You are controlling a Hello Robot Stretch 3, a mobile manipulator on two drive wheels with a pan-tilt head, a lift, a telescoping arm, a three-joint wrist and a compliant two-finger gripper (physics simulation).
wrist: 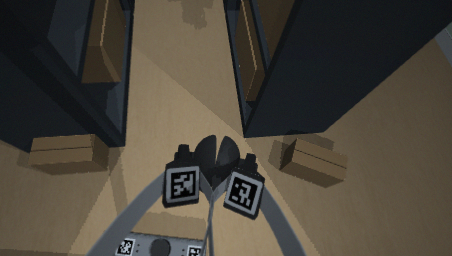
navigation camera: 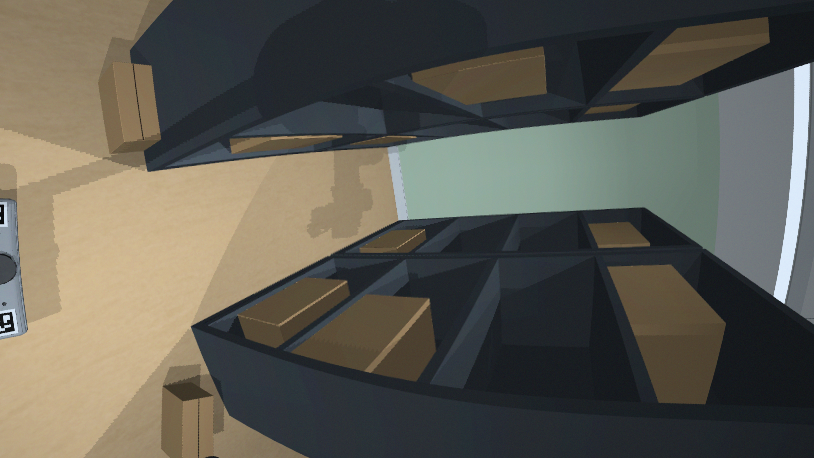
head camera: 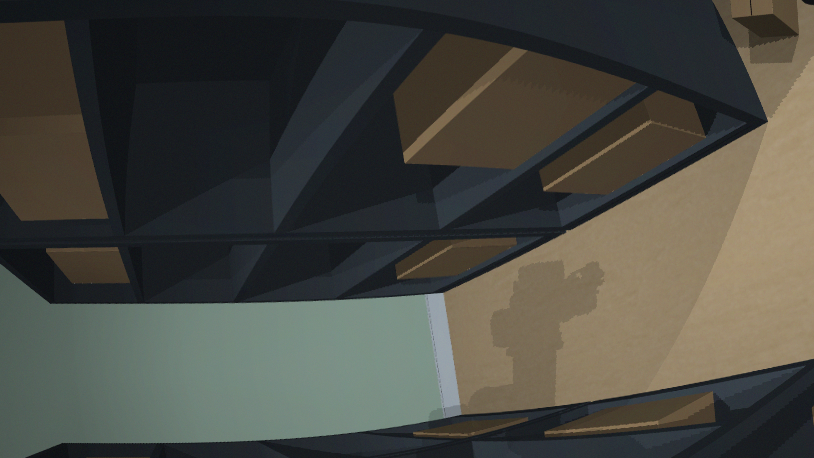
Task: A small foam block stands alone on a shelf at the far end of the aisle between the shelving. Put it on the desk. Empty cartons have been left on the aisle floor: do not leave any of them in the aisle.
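Places are measured from the robot's base along level axes (x ahead, y left, z up), in centimetres.
Pixels of known places: gripper, fingertip midpoint: (wrist: pixel 217 155); robot's base, link origin: (wrist: pixel 166 248).
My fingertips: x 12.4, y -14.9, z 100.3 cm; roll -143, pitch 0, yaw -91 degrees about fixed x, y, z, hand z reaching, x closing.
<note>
Ahead of a thing's pixels: the offset from my fingertips to its top centre. "pt": to the spot under its first point. Level surfaces: height alone.
My gripper (wrist: pixel 217 155) is shut and empty, its dark fingertips together above the floor before the aisle mouth. The aisle floor {dz -100.3 cm} (head camera: pixel 631 279) (navigation camera: pixel 284 193) (wrist: pixel 175 65) runs between two shelving rows to a green wall. One brown carton {dx +21.0, dy +62.8, dz -82.2 cm} (navigation camera: pixel 126 105) (wrist: pixel 65 152) stands on the floor at the near end of the left shelving. Another carton {dx +31.2, dy -48.5, dz -82.2 cm} (head camera: pixel 765 22) (navigation camera: pixel 190 421) (wrist: pixel 317 162) stands at the near end of the right shelving, right of the gripper in the wrist view. The foam block and the desk do not show.
The right shelving (head camera: pixel 677 56) (navigation camera: pixel 239 370) (wrist: pixel 320 75) and left shelving {pt dx +26.8, dy +64.4, dz -49.5 cm} (navigation camera: pixel 204 62) (wrist: pixel 30 95) hold larger brown boxes. The green wall (head camera: pixel 227 370) (navigation camera: pixel 540 165) closes the far end. My base (navigation camera: pixel 11 284) (wrist: pixel 160 247) is below the gripper in the wrist view.
</note>
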